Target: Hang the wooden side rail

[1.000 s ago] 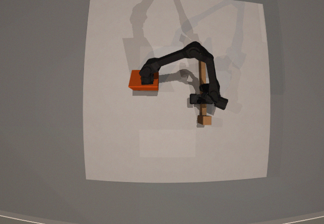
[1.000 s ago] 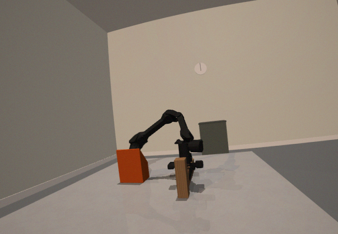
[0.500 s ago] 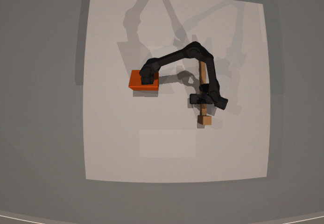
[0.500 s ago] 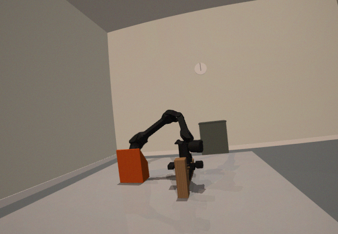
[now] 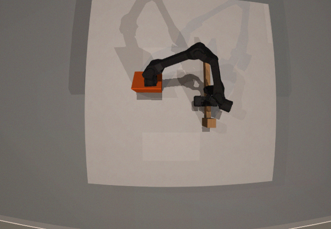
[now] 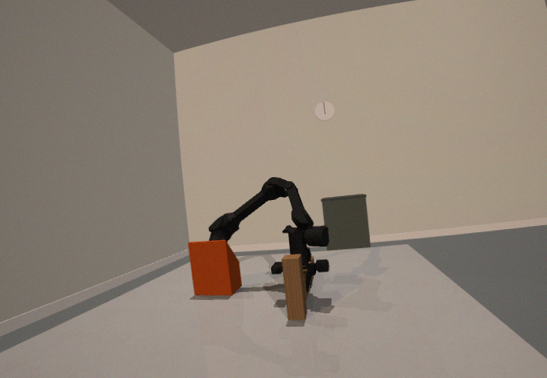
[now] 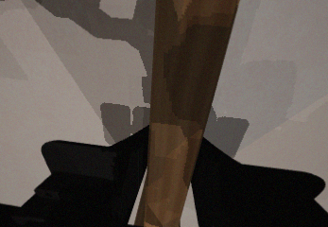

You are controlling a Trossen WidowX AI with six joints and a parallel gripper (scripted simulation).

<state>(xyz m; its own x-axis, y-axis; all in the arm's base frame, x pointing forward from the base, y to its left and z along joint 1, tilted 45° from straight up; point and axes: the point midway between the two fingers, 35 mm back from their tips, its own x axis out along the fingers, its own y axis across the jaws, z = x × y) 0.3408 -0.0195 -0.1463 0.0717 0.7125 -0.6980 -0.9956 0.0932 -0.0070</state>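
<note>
My gripper tip is now 12 cm to the left of the headboard post, 5 cm below it and 1 cm past it.
</note>
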